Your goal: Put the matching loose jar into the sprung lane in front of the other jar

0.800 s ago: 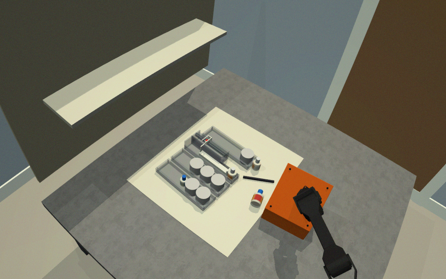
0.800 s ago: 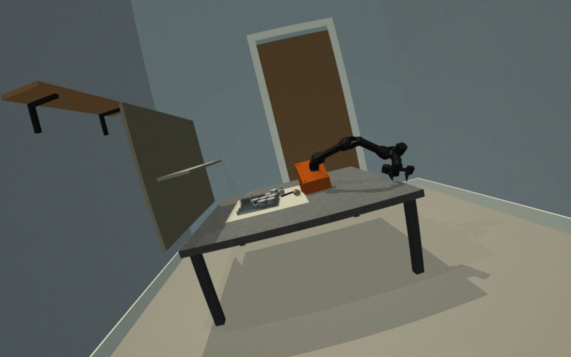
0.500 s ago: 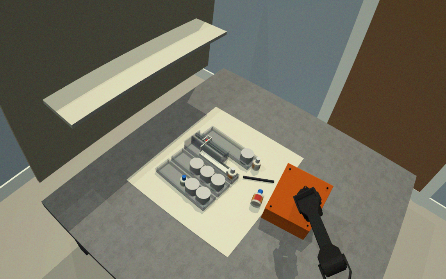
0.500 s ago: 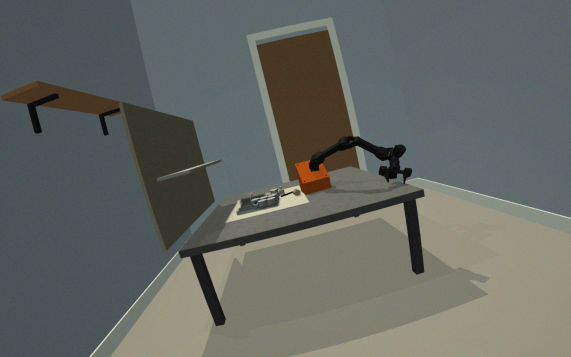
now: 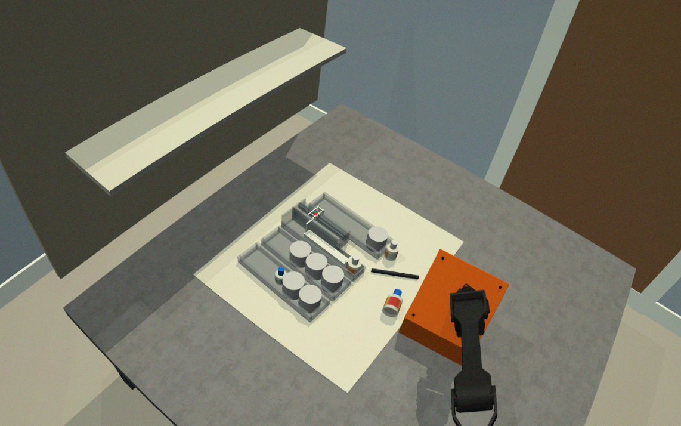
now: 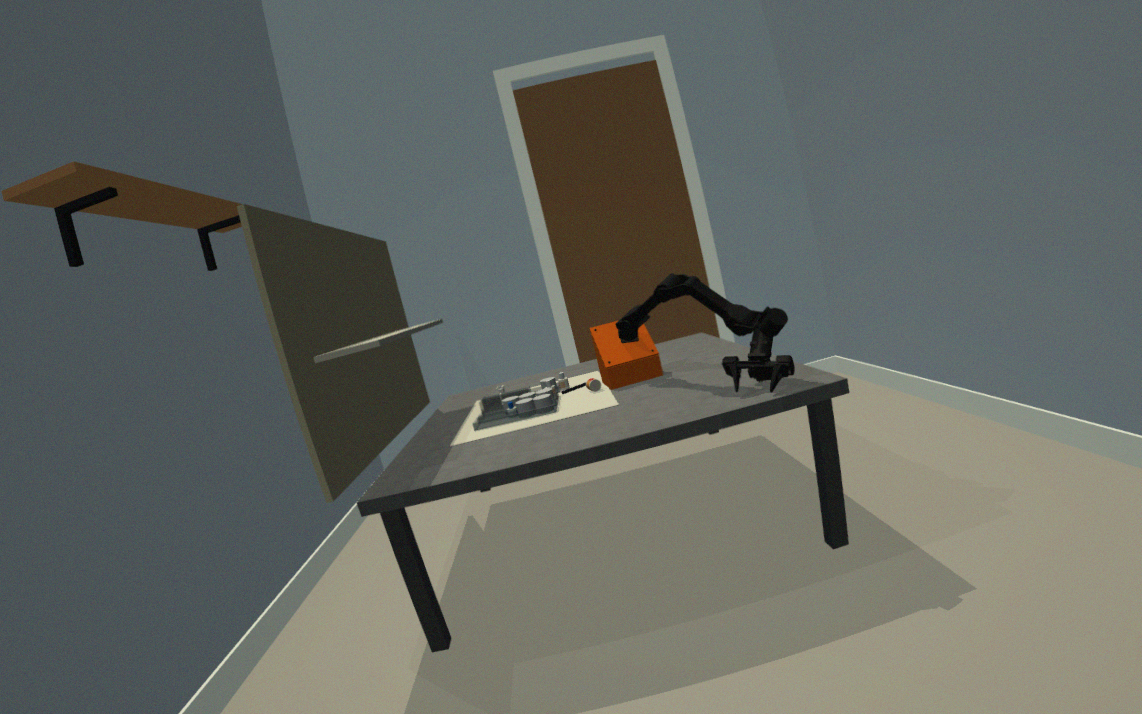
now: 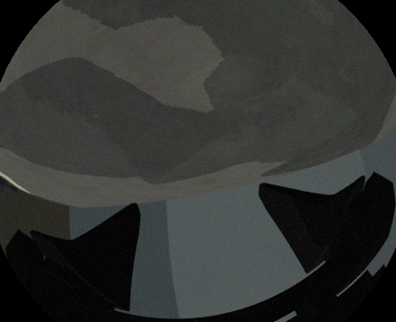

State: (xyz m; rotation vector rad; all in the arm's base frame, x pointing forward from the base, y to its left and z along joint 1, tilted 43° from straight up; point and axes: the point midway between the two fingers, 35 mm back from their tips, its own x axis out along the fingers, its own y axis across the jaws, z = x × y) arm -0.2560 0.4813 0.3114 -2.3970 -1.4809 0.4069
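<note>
My gripper tip is 73 cm short of the red mark, 61 cm to the left of it and 6 cm below it.
</note>
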